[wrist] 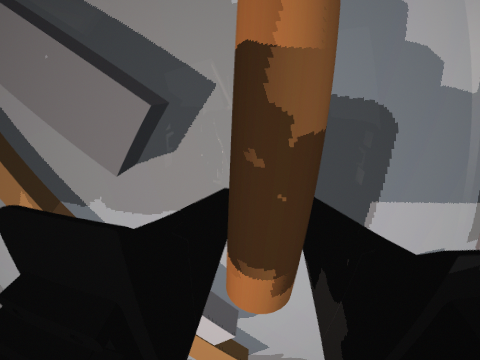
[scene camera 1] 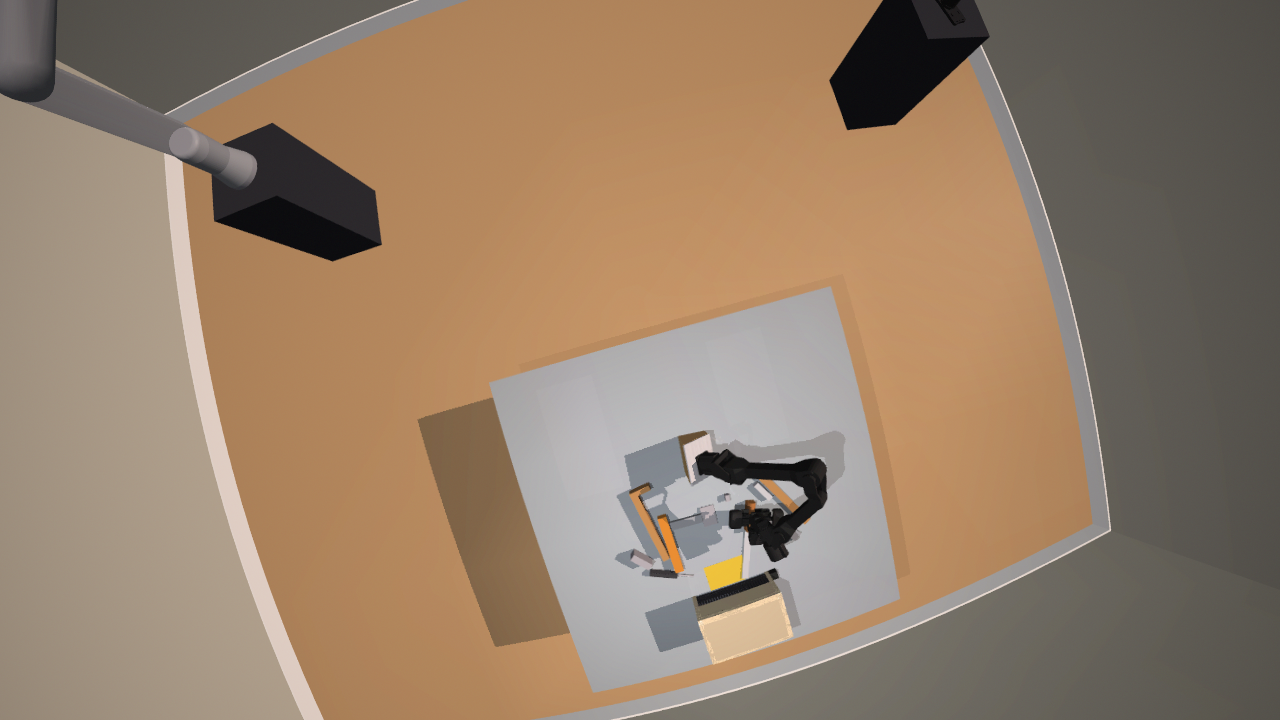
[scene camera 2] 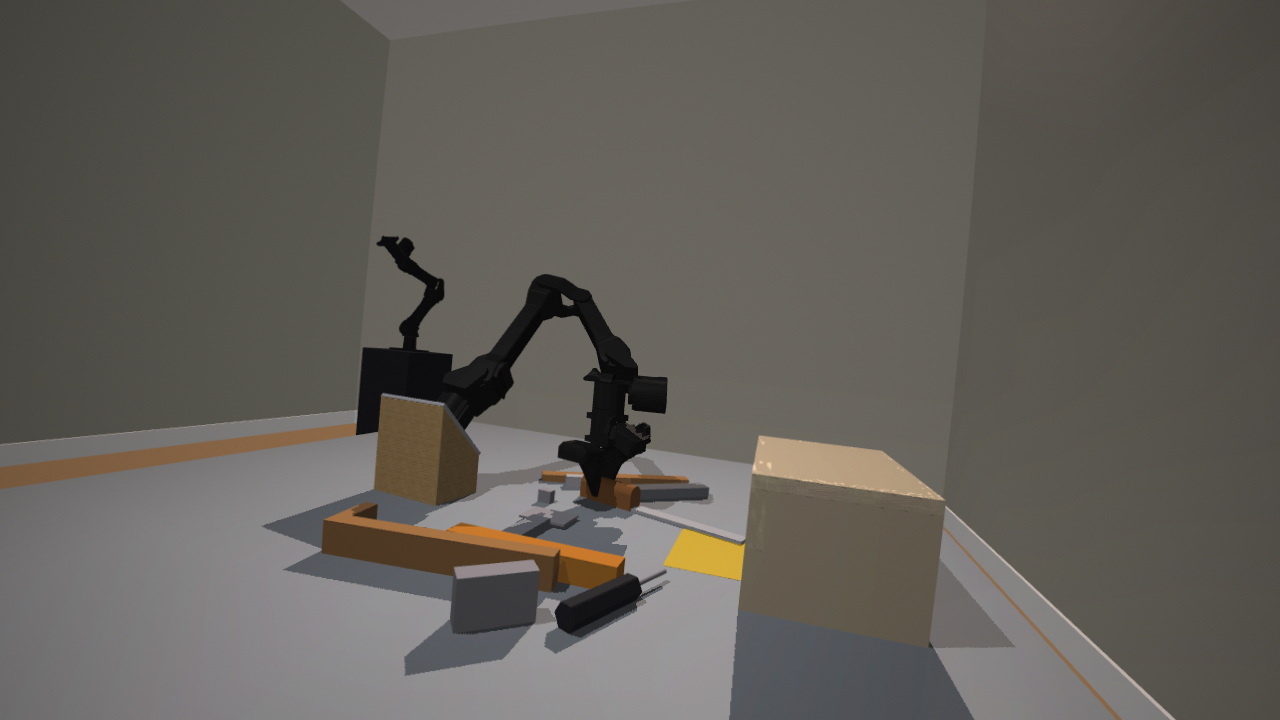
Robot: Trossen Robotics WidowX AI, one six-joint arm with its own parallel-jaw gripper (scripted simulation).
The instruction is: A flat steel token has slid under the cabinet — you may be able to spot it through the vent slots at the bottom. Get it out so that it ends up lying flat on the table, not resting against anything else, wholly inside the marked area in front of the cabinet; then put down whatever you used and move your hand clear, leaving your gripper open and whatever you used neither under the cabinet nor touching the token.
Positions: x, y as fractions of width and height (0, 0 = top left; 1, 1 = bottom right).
gripper: wrist 0.56, 0.56; scene camera 1 0.59, 0.71; scene camera 2 0.47, 0.69
